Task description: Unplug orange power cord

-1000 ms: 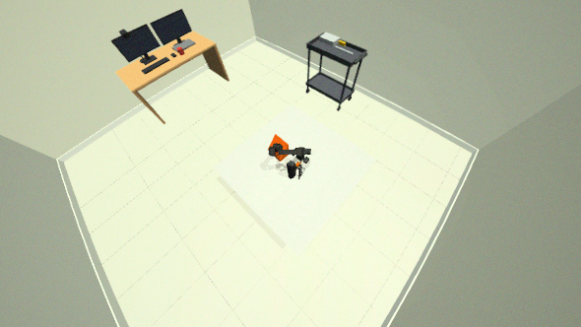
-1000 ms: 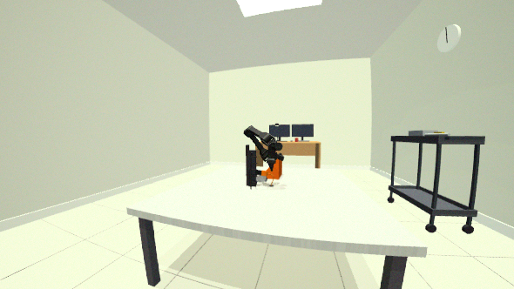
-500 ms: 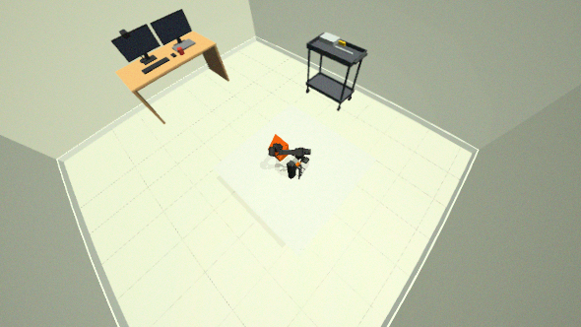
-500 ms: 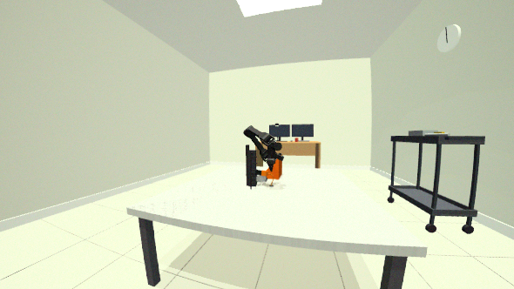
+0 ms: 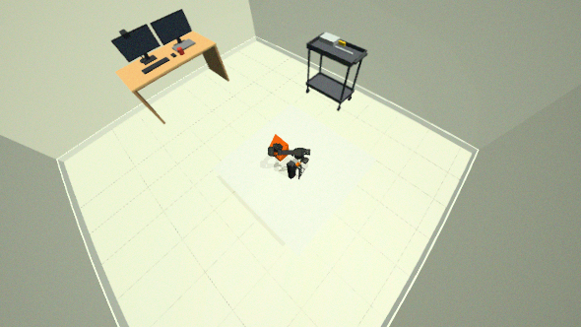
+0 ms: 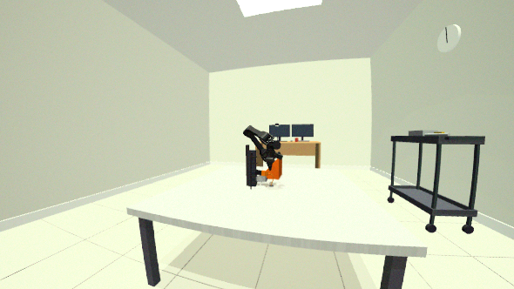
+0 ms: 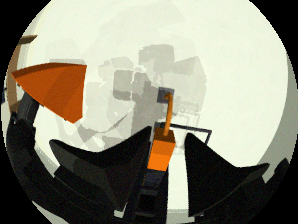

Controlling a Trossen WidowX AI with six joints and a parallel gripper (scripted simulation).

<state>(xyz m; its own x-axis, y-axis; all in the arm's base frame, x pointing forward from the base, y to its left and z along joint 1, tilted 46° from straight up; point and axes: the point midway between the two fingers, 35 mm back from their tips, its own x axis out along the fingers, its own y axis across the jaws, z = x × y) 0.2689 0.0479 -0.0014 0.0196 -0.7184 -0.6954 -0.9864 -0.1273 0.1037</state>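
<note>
Now: the orange plug 10 mm ahead of my gripper tip, 60 mm to the right of it and 10 mm below it.
</note>
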